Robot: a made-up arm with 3 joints. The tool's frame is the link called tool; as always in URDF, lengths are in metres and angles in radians. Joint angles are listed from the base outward. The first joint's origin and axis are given. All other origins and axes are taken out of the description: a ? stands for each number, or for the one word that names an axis. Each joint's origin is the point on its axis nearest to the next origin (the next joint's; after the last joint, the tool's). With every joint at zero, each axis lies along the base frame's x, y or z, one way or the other. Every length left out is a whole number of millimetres.
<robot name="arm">
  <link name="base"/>
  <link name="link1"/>
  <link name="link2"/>
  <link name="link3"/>
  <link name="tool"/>
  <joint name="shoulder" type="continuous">
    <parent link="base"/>
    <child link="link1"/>
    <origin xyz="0 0 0.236"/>
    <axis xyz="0 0 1"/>
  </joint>
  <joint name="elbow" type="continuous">
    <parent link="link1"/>
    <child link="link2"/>
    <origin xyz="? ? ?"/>
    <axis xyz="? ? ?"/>
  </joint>
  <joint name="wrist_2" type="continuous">
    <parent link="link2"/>
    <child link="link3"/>
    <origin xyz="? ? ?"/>
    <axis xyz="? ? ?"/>
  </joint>
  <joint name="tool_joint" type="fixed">
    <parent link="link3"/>
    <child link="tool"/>
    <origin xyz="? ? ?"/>
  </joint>
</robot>
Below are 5 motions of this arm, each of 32 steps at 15 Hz.
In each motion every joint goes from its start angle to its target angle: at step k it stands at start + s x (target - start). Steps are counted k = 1, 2, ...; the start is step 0. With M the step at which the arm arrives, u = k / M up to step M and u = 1 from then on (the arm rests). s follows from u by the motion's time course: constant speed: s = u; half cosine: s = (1 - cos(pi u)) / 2; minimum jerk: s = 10 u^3 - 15 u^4 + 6 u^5.
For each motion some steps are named. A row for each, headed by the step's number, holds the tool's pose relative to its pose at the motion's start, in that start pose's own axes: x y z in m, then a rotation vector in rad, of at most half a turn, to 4 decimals.
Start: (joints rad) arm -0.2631 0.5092 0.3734
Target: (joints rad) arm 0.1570 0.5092 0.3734
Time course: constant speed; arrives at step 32
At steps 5, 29, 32:
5: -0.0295 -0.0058 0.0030 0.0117 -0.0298 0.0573
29: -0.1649 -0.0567 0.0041 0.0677 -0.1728 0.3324
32: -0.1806 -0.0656 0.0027 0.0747 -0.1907 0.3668

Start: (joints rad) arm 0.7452 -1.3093 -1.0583
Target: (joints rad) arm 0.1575 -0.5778 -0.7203
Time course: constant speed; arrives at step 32
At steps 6, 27, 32:
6: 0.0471 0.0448 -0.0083 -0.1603 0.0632 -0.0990
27: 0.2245 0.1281 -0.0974 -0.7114 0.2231 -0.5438
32: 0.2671 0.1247 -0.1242 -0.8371 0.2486 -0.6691

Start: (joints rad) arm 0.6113 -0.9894 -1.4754
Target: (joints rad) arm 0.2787 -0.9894 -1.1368
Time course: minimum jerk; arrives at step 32
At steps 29, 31, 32:
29: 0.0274 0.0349 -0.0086 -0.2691 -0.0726 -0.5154
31: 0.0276 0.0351 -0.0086 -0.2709 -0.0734 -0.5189
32: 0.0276 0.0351 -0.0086 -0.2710 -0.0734 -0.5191

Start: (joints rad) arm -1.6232 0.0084 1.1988
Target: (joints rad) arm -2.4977 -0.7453 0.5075
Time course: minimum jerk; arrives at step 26
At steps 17, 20, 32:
17: 0.2362 -0.1493 -0.0644 0.4770 0.3293 -0.1387
20: 0.2497 -0.1980 -0.0871 0.6073 0.3242 -0.1631
32: 0.2522 -0.2267 -0.1019 0.6852 0.3093 -0.1769

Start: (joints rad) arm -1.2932 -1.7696 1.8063
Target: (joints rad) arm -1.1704 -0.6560 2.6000
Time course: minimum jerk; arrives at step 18
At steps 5, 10, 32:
5: -0.0557 -0.0145 0.0060 0.0271 -0.1488 -0.1090
10: -0.2514 -0.0711 -0.0345 0.2427 -0.6370 -0.4500
32: -0.3925 -0.1284 -0.1445 0.5714 -0.9892 -0.6625

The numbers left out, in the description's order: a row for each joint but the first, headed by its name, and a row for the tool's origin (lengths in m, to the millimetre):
elbow: xyz 0.059 0.21 0, axis -1 0 0
wrist_2: xyz 0 -0.039 0.433, axis 0 0 -1
tool: xyz 0.021 0.083 0

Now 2 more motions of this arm.
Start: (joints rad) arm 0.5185 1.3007 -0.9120
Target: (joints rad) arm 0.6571 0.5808 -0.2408
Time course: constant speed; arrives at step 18
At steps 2, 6, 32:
2: -0.0272 -0.0154 0.0013 0.0400 -0.0708 -0.0698
6: -0.0814 -0.0482 -0.0029 0.1366 -0.2023 -0.2050
32: -0.2286 -0.1587 -0.0733 0.5475 -0.4943 -0.5576

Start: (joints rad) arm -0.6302 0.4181 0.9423
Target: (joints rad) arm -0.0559 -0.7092 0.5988
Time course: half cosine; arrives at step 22
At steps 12, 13, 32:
12: 0.1416 -0.1691 -0.0676 0.4510 0.4588 0.5216
13: 0.1608 -0.1783 -0.0854 0.5010 0.5183 0.5861
32: 0.2461 -0.1829 -0.2002 0.7407 0.8441 0.9059

